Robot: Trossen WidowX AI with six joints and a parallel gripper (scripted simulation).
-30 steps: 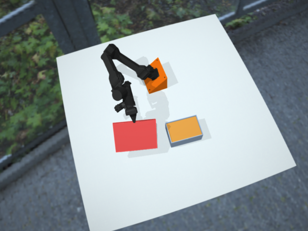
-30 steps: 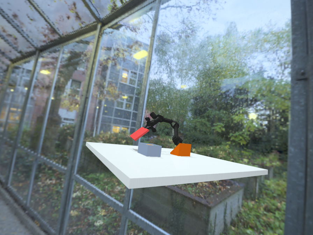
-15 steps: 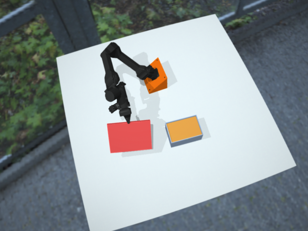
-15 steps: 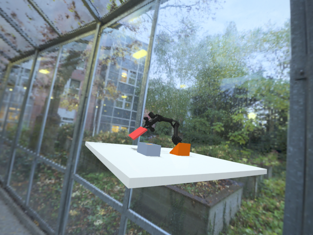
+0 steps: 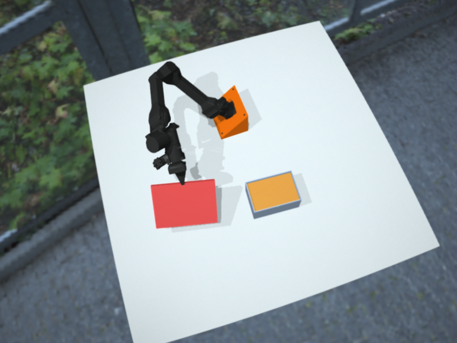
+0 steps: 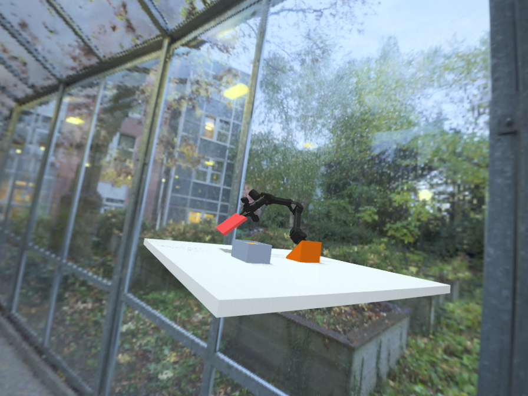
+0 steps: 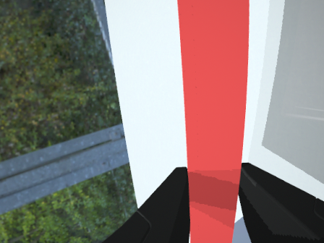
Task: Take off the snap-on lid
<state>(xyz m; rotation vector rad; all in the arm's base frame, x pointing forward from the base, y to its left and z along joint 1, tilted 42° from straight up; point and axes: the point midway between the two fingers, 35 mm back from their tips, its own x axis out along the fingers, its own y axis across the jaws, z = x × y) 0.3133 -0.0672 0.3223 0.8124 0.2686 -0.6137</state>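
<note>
Right now my gripper tip is 60 mm short of the red lid, 50 mm above it and 10 mm to the left of it. From my gripper tip the other things lie so: grey storage box: 330 mm to the left, 180 mm below, 70 mm ahead.
</note>
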